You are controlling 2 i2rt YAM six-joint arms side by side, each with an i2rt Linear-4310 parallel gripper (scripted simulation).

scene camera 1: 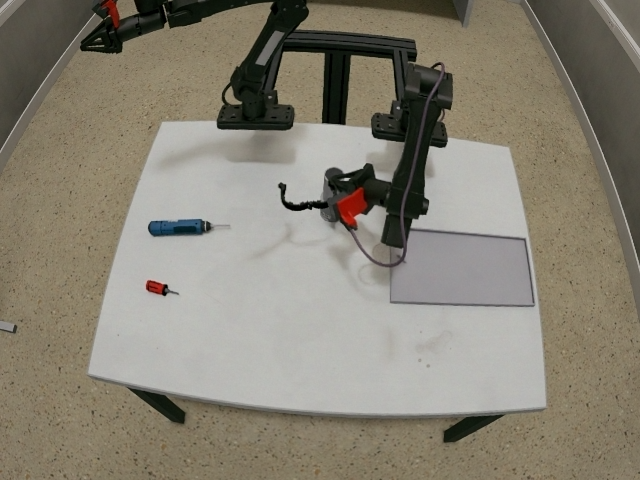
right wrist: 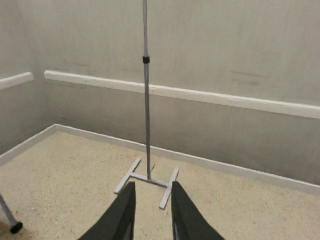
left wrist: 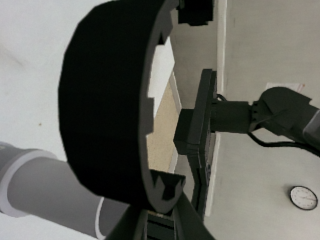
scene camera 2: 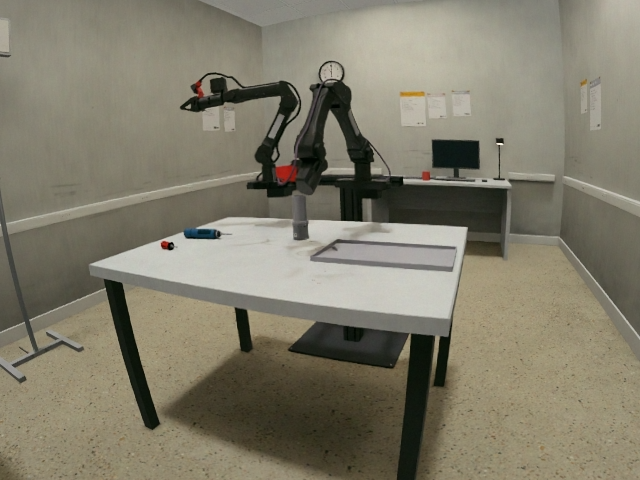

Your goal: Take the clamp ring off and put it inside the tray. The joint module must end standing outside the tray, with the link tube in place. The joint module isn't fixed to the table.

Labels:
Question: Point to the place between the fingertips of the left gripper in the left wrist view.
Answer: At 160, 196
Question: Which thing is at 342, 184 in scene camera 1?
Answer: The left gripper.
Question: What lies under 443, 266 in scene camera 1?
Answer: A grey tray.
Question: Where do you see a blue electric screwdriver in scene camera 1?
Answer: At 184, 226

